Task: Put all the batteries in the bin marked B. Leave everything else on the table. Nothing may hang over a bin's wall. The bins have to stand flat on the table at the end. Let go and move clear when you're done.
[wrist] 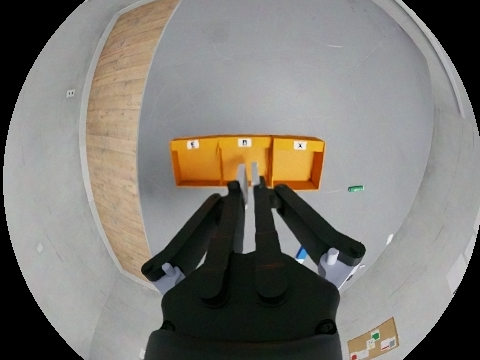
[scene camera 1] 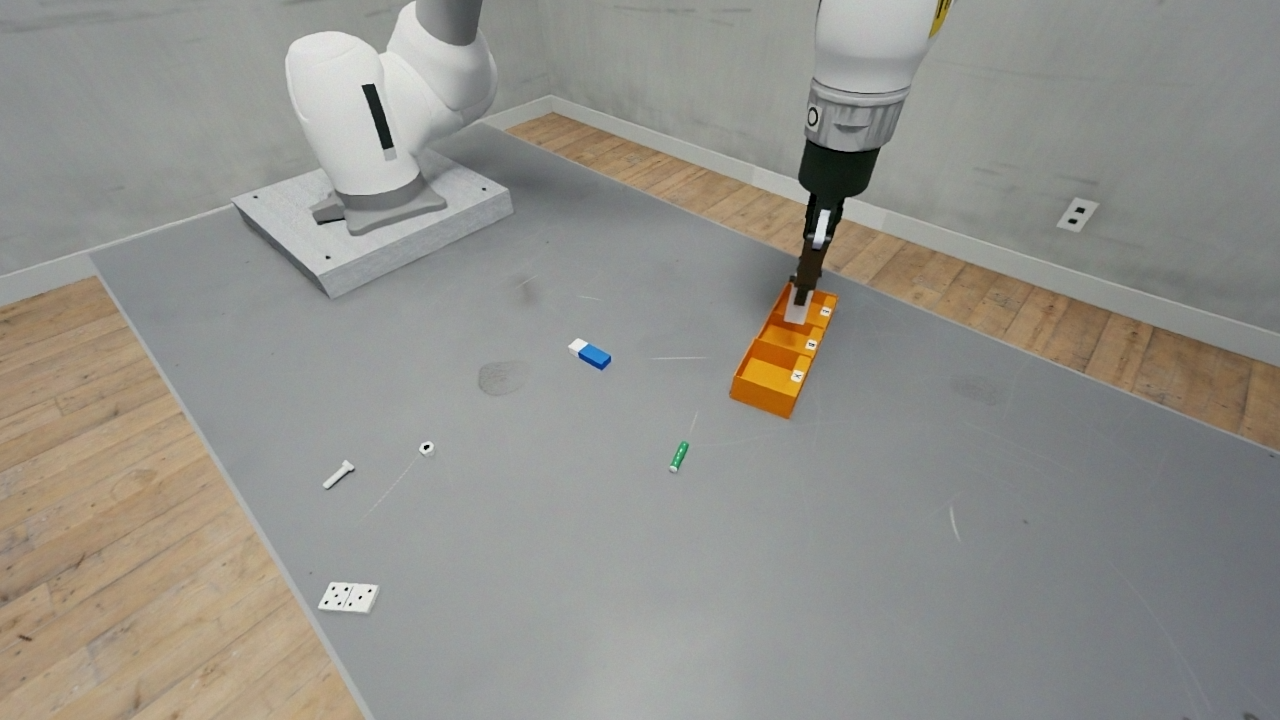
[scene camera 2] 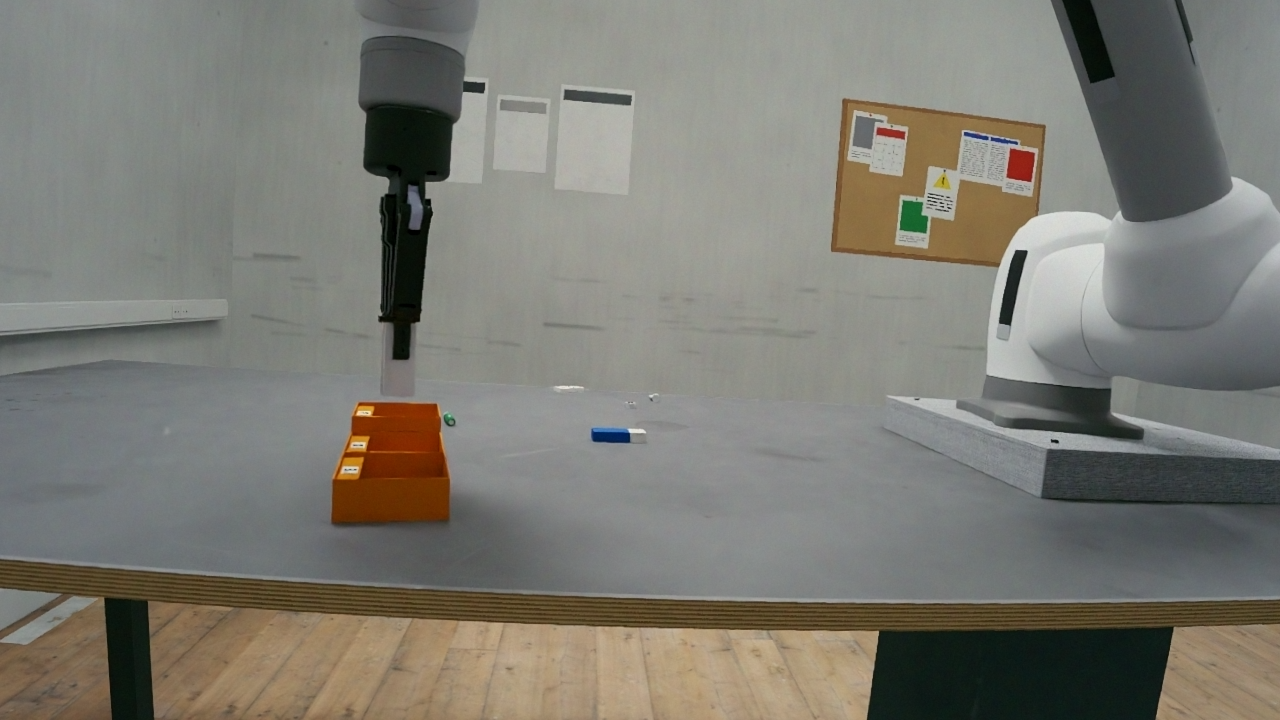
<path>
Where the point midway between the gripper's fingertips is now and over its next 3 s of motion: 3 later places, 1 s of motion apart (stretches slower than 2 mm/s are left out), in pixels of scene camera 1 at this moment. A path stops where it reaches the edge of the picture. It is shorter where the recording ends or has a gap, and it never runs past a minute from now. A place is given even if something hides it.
My gripper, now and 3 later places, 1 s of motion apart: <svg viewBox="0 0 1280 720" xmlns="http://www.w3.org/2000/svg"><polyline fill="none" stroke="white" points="794,317 808,290 802,312 808,290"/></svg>
</path>
